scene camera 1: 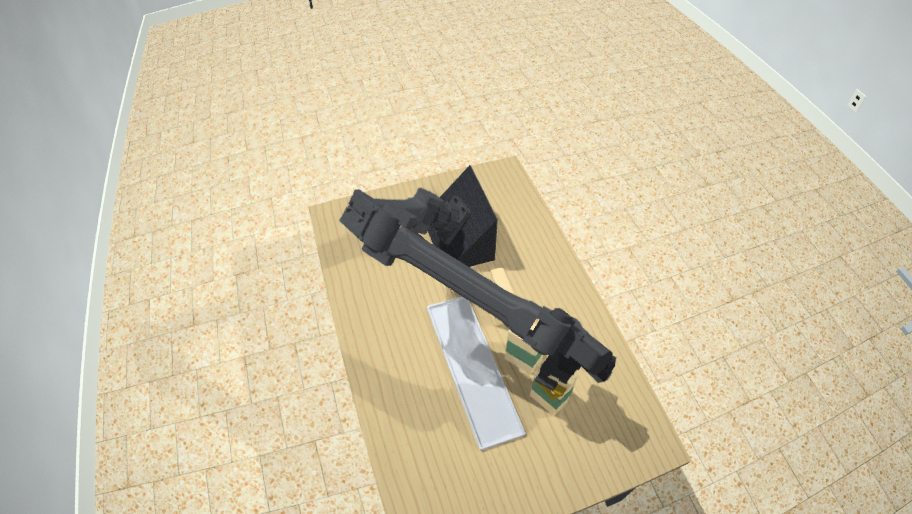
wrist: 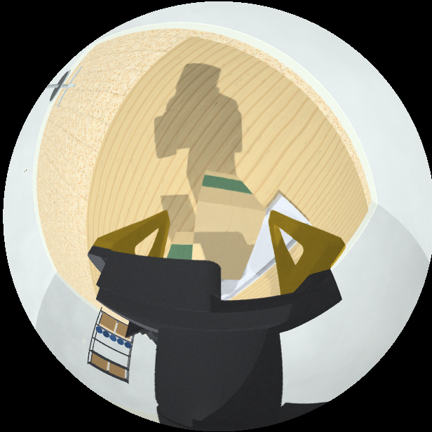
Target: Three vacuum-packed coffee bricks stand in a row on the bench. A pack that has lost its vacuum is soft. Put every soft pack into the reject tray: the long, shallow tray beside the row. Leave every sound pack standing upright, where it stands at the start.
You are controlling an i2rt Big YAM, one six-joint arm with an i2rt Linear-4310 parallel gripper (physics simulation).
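Where they show: gripper, fingertip midpoint: (scene camera 1: pixel 563 382); arm's base, origin of the base link: (scene camera 1: pixel 453 220).
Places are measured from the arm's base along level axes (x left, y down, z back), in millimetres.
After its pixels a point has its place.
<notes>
My gripper (scene camera 1: pixel 554 386) @(x 2, y -40, z -580 mm) (wrist: pixel 218 215) is open, with yellow fingers spread at the top of the end coffee pack (scene camera 1: pixel 549 398) @(x -30, y 10, z -584 mm) (wrist: pixel 230 210). This tan pack with a green band stands at the near end of the row. In the wrist view it shows between the fingers. The middle pack (scene camera 1: pixel 523 350) @(x -32, y -18, z -457 mm) (wrist: pixel 180 251) stands beside it, partly hidden by the arm in the scene view and by the gripper body in the wrist view. The third pack is mostly or wholly hidden behind the arm. The long white reject tray (scene camera 1: pixel 501 416) @(x -135, y 75, z -553 mm) (wrist: pixel 260 245) lies beside the row. Softness cannot be told.
The dark arm (scene camera 1: pixel 469 280) @(x -158, y -332, z -419 mm) reaches across the wooden bench (scene camera 1: pixel 421 472) @(x -363, y 78, z -597 mm), passing over the tray's far end and the row. A black wedge-shaped block (scene camera 1: pixel 478 220) @(x 41, y -56, z -74 mm) stands by the arm's base. A wire shelf (wrist: pixel 129 367) stands far off in the wrist view.
</notes>
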